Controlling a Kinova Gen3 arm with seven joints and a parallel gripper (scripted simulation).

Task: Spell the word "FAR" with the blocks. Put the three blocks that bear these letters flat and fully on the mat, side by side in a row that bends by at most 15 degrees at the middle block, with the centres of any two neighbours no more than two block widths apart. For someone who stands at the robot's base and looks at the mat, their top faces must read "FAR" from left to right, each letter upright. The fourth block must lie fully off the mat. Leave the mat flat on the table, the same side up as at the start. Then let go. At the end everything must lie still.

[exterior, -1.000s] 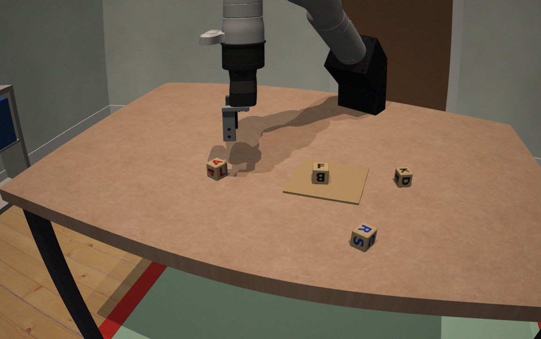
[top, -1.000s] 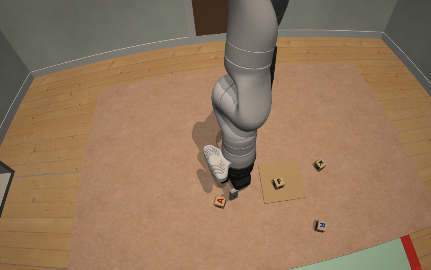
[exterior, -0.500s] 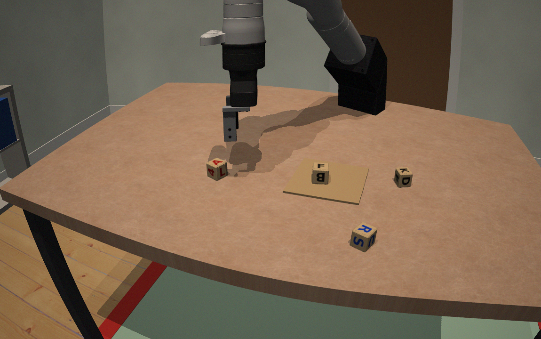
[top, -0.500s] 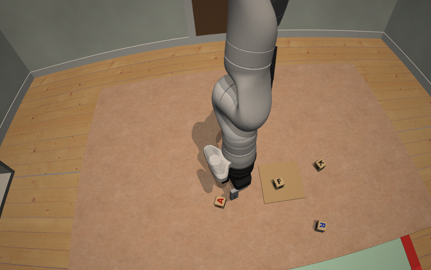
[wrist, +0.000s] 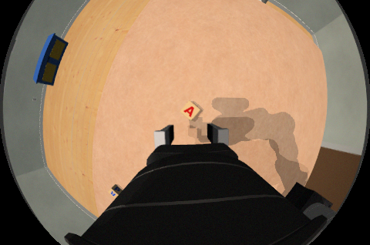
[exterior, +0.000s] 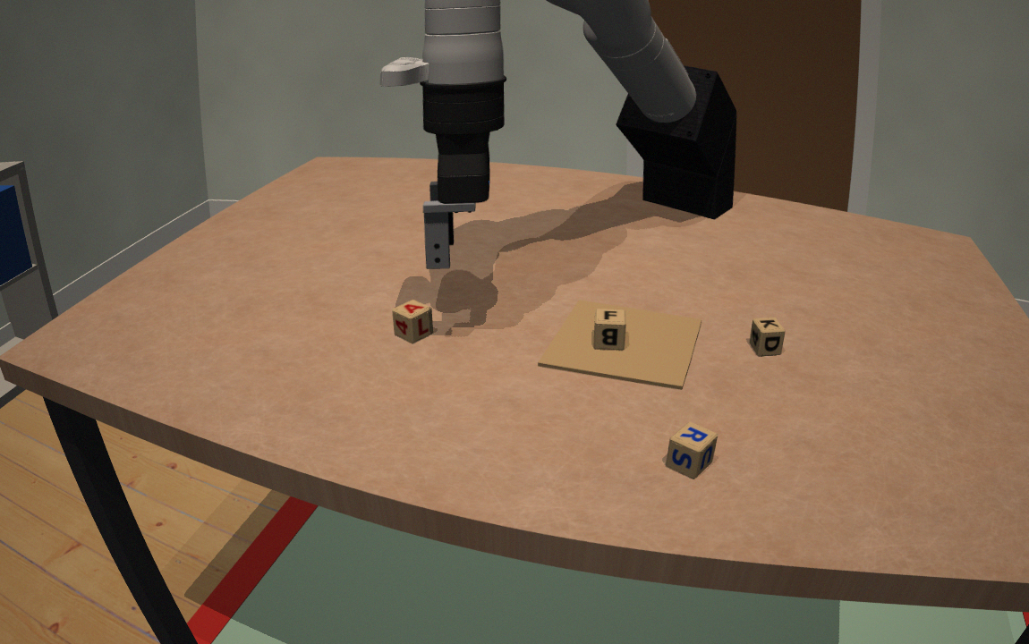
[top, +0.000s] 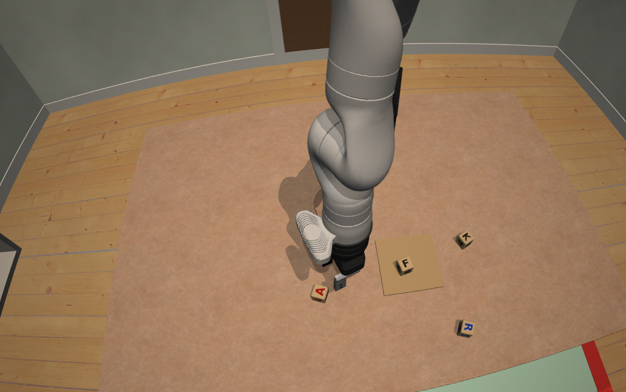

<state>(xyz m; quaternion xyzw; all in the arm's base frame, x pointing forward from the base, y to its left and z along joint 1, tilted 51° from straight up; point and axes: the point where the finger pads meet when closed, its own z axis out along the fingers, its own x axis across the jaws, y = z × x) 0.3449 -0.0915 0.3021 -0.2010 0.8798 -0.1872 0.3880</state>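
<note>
Now: the F block 16 cm to the left of my hand, 8 cm below it and 2 cm behind it. Round my hand: R block (27 cm to the left, 15 cm ahead, 9 cm below); then tan mat (18 cm to the left, 10 cm below, 4 cm behind); then K block (33 cm to the left, 9 cm below, 6 cm behind).
</note>
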